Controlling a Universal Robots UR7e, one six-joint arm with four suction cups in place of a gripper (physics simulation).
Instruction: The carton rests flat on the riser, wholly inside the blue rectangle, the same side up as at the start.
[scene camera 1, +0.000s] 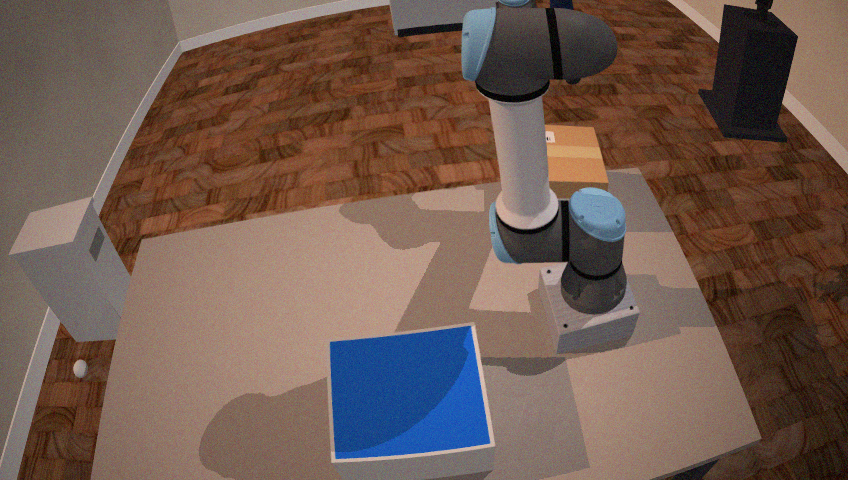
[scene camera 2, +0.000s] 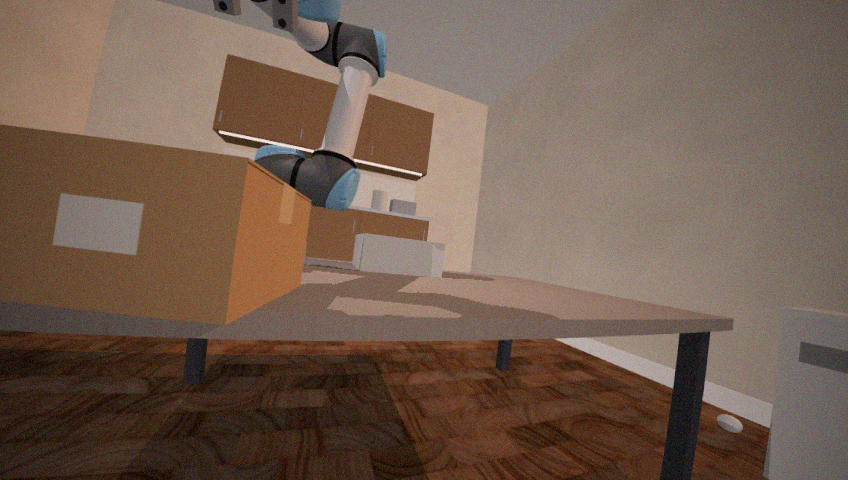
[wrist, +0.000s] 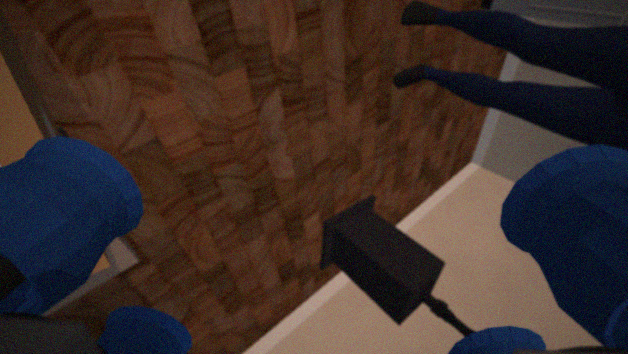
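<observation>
The brown carton (scene camera 1: 577, 155) (scene camera 2: 178, 237) (wrist: 15, 110) rests flat at the table's far edge, partly behind the arm in the scene camera 1 view, with a pale tape strip on top and a white label on its side. The white riser (scene camera 1: 416, 463) (scene camera 2: 392, 255) stands on the near part of the table. Its top bears the blue rectangle (scene camera 1: 404, 392), with no carton on it. My gripper (wrist: 320, 270) is open, its blue cups holding nothing; it is high up and tilted toward floor and wall. In the scene camera 2 view its bracket (scene camera 2: 284, 14) shows at the top edge; the cups are hidden.
The arm's base block (scene camera 1: 595, 333) stands on the table (scene camera 1: 238, 285) (scene camera 2: 476, 330) between carton and riser. A white cabinet (scene camera 1: 65, 267) (scene camera 2: 812, 392) and a small white ball (scene camera 1: 80, 368) (scene camera 2: 729, 422) are beyond one side. A black pedestal (scene camera 1: 752, 77) (wrist: 385, 260) and a person's legs (wrist: 525, 95) are farther off.
</observation>
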